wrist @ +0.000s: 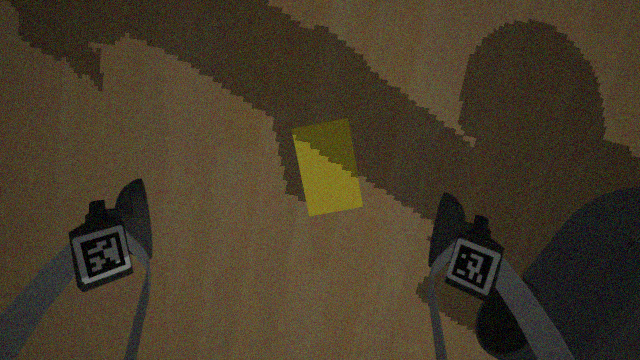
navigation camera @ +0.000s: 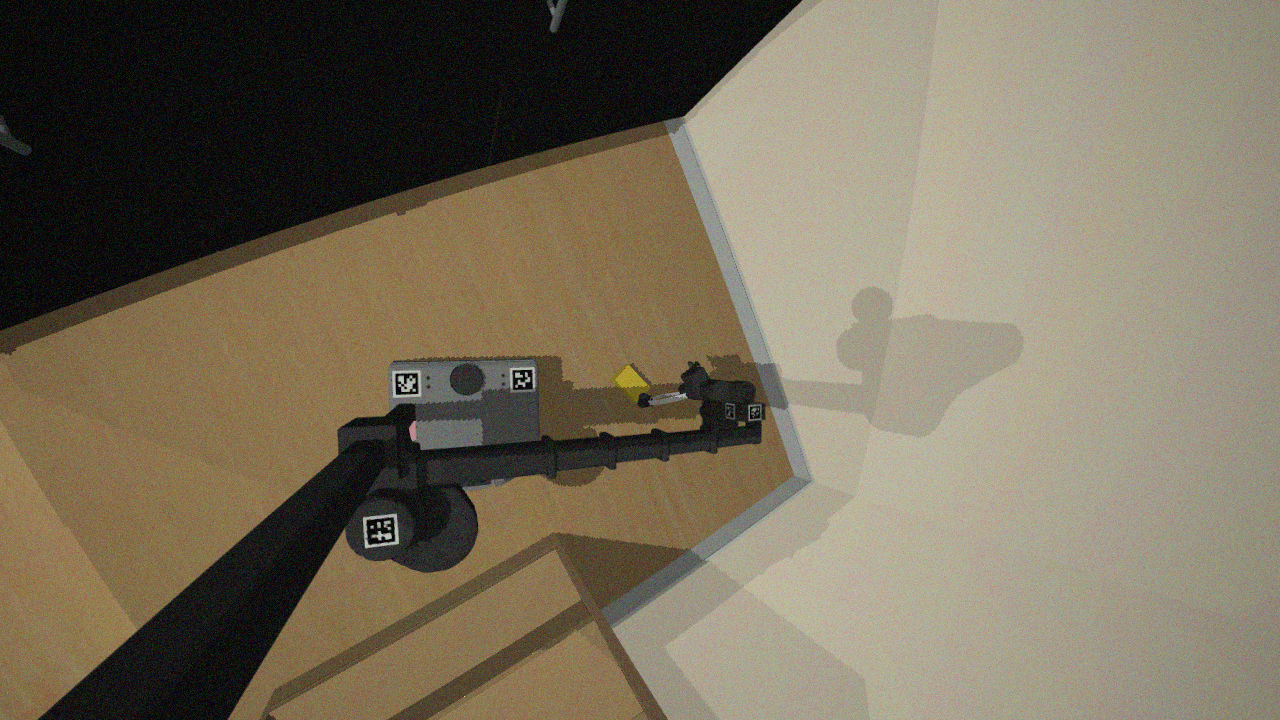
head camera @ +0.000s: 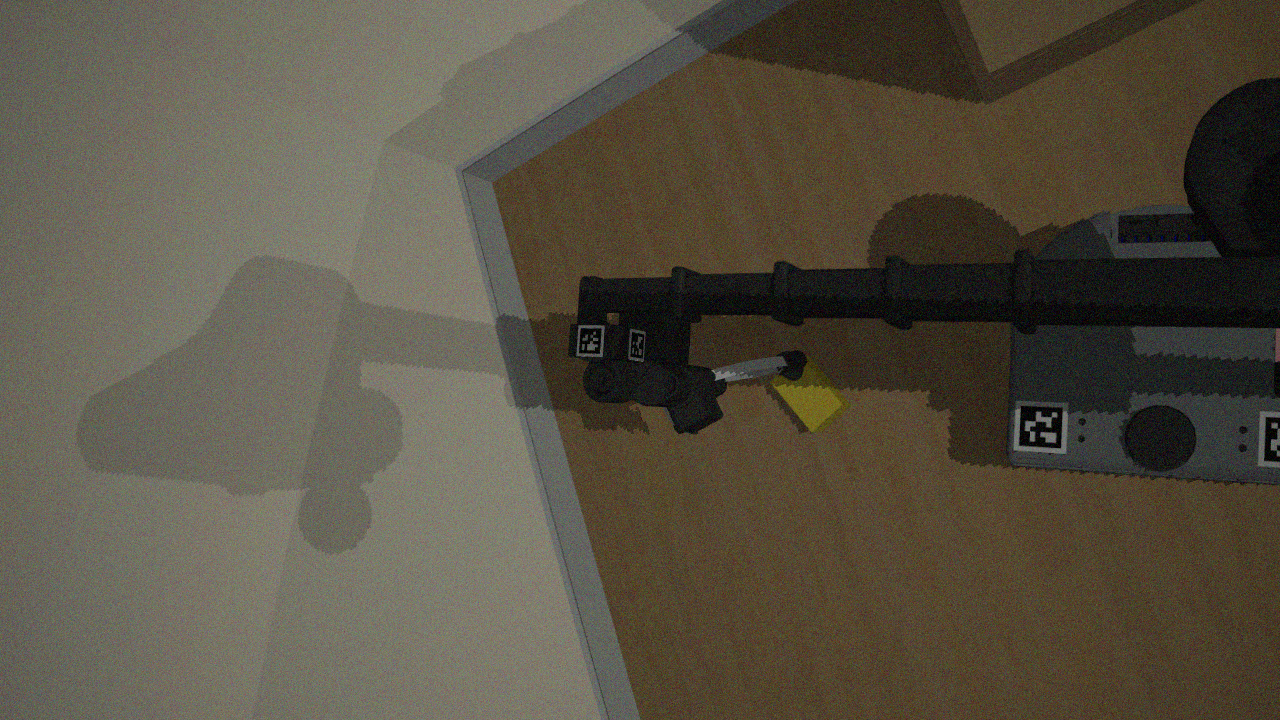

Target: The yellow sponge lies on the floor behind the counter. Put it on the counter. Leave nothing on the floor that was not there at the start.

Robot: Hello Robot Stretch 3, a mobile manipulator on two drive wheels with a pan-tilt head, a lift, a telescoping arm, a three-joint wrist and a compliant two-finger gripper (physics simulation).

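Where they show: gripper, fingertip midpoint: (wrist: 295,213) (navigation camera: 666,383) (head camera: 743,394); robot's base, origin of the base link: (navigation camera: 465,377) (head camera: 1155,434).
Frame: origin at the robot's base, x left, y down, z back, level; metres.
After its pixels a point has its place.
Observation:
The yellow sponge (head camera: 812,402) @(z 0.019, x -0.456, y -0.045 m) (navigation camera: 630,380) @(z 0.022, x -0.460, y -0.045 m) (wrist: 330,175) @(z 0.027, x -0.462, y -0.045 m) lies flat on the wood floor, partly in shadow. My gripper (head camera: 700,392) (navigation camera: 694,385) (wrist: 295,213) @(z 0.022, x -0.491, y -0.221 m) points down above the floor near the sponge and is open, its fingers wide apart with nothing between them. In the wrist view the sponge shows beyond the fingertips, between them sideways. In the head view one fingertip overlaps the sponge's corner; the other finger is hidden by the wrist. A tall black block (navigation camera: 268,116) @(z -0.383, x 0.266, y -0.567 m) with metal handles stands along the floor; I cannot tell whether it is the counter.
My grey base (head camera: 1087,358) @(z 0.085, x -0.081, y -0.160 m) (navigation camera: 465,402) @(z 0.050, x 0.004, y -0.159 m) stands on the sponge's other side from the gripper's wrist. A pale wall with a grey skirting (head camera: 554,501) @(z -0.171, x -0.886, y -0.071 m) (navigation camera: 733,268) @(z -0.329, x -0.818, y -0.069 m) is close behind the wrist. A brown wooden piece of furniture (head camera: 989,80) @(z 0.465, x -0.213, y -0.078 m) (navigation camera: 407,617) @(z 0.632, x 0.177, y -0.011 m) stands near the wall corner.

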